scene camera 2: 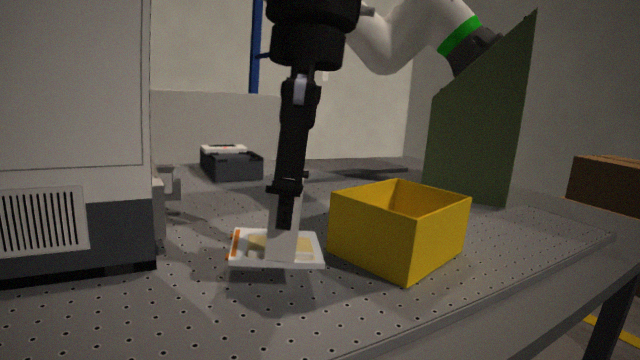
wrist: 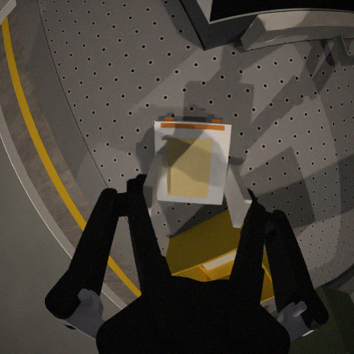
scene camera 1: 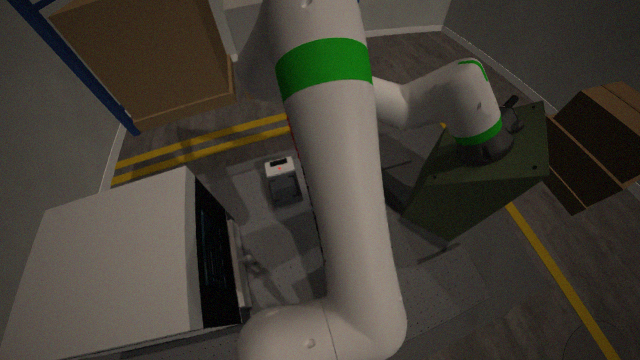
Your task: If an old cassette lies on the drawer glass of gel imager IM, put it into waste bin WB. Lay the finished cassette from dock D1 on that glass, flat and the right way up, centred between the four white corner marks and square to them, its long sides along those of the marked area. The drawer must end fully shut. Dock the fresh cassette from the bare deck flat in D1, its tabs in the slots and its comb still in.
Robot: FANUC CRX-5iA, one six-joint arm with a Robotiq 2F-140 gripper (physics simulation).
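Observation:
The fresh cassette [scene camera 2: 307,246] [wrist: 192,150], white with a yellowish window, an orange comb strip and orange tabs, is held flat a little above the deck. My gripper [scene camera 2: 282,245] [wrist: 193,170] is shut on its two sides. Dock D1 [scene camera 1: 285,190] [scene camera 2: 234,167] stands at the back; no cassette shows in it. Gel imager IM [scene camera 1: 115,260] [scene camera 2: 70,100] is at the left; its drawer front [scene camera 1: 240,265] [scene camera 2: 158,215] [wrist: 300,27] is close against the housing, and the glass is hidden. Waste bin WB [scene camera 2: 372,235] [wrist: 200,245] is yellow; a white-and-orange piece [wrist: 220,261] shows inside it.
The perforated deck [scene camera 2: 150,315] [wrist: 125,65] lies under the held cassette. A green slanted block [scene camera 1: 480,195] [scene camera 2: 475,120] stands at the right with a second arm [scene camera 1: 425,100] [scene camera 2: 395,40] at it. The bin is close to the right of the held cassette in scene camera 2.

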